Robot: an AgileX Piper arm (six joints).
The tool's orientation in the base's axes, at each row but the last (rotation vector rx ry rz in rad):
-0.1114 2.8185 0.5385
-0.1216 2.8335 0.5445
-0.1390 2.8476 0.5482
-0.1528 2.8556 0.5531
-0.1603 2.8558 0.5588
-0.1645 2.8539 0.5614
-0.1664 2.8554 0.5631
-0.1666 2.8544 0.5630
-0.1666 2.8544 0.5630
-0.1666 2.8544 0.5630
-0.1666 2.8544 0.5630
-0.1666 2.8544 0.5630
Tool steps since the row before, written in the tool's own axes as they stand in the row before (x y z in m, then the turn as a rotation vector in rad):
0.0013 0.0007 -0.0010 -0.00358 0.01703 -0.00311
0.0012 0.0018 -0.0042 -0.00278 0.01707 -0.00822
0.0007 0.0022 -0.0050 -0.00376 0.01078 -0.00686
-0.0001 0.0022 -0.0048 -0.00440 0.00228 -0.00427
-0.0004 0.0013 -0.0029 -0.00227 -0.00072 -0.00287
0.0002 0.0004 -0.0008 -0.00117 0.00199 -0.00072
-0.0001 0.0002 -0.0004 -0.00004 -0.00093 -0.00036
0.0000 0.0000 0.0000 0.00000 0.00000 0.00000
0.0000 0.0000 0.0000 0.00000 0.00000 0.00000
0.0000 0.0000 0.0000 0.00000 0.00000 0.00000
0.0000 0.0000 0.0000 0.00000 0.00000 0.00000
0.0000 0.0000 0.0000 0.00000 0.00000 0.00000
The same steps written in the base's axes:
-0.0016 0.0002 0.0008 0.00055 0.01474 0.00975
-0.0024 0.0001 0.0041 -0.00141 0.01283 0.01414
-0.0020 0.0001 0.0051 0.00069 0.00757 0.01094
-0.0012 0.0002 0.0051 0.00307 0.00074 0.00573
-0.0004 0.0001 0.0032 0.00173 -0.00162 0.00288
-0.0004 0.0000 0.0008 0.00068 0.00163 0.00165
0.0000 0.0000 0.0005 0.00011 -0.00099 0.00000
0.0000 0.0000 0.0000 0.00000 0.00000 0.00000
0.0000 0.0000 0.0000 0.00000 0.00000 0.00000
0.0000 0.0000 0.0000 0.00000 0.00000 0.00000
0.0000 0.0000 0.0000 0.00000 0.00000 0.00000
0.0000 0.0000 0.0000 0.00000 0.00000 0.00000

